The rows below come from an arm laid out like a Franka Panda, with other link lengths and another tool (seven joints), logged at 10 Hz.
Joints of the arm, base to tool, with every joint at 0 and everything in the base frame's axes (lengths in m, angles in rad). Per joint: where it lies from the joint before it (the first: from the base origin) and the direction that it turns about. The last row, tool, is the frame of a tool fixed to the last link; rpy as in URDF.
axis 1: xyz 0 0 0.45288 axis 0 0 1
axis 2: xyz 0 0 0 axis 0 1 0
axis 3: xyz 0 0 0.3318 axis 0 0 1
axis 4: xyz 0.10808 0 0 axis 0 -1 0
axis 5: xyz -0.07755 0 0.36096 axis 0 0 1
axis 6: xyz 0 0 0 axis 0 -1 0
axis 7: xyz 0.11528 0 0 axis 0 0 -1
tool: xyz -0.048 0.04 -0.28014 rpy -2.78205 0 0.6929
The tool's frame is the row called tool.
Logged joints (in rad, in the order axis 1, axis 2, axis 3, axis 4, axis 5, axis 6, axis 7), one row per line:
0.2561 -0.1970 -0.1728 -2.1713 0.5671 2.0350 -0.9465
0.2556 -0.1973 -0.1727 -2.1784 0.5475 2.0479 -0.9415
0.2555 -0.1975 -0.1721 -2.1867 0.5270 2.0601 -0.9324
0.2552 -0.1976 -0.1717 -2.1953 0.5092 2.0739 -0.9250
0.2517 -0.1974 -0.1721 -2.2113 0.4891 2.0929 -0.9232
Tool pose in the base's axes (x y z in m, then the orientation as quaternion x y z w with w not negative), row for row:
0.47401 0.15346 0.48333 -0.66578 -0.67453 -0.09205 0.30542
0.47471 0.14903 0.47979 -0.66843 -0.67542 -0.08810 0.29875
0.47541 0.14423 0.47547 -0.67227 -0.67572 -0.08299 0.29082
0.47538 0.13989 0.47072 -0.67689 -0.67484 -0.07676 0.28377
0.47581 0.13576 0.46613 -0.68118 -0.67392 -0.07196 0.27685
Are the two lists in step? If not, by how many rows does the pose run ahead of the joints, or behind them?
The pose runs 1 row behind the joints: the pose in row i belongs to the joints in row i - 1.
